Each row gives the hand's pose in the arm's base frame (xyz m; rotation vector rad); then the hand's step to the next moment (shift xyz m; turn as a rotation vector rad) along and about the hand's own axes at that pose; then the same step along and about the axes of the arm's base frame.
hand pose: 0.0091 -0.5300 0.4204 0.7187 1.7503 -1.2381
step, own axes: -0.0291 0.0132 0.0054 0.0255 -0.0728 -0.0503
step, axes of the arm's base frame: 0.0263 0.0000 0.0189 -0.0878 0.0217 0.0175
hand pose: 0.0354 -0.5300 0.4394 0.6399 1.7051 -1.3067
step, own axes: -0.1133 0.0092 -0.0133 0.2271 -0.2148 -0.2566
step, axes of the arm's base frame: 0.0586 0.0273 0.0945 -0.3685 0.1501 -0.0721
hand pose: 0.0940 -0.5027 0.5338 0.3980 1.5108 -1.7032
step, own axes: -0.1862 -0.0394 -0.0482 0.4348 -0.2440 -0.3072
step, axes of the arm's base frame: 0.0745 0.1096 0.1449 -0.5334 0.1223 -0.2085
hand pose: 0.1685 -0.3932 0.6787 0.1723 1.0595 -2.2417
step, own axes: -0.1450 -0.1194 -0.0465 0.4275 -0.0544 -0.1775
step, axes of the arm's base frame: 0.0347 0.1618 0.1002 -0.3941 -0.0574 -0.2421
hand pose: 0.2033 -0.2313 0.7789 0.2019 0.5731 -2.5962
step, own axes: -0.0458 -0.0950 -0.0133 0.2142 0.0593 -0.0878
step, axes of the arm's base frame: -0.0045 0.1009 0.0332 -0.1563 -0.0986 -0.1515
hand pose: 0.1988 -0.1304 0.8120 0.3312 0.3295 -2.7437
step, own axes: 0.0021 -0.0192 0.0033 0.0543 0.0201 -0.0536
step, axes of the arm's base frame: -0.0097 0.0159 0.0061 -0.0319 -0.0212 -0.0690
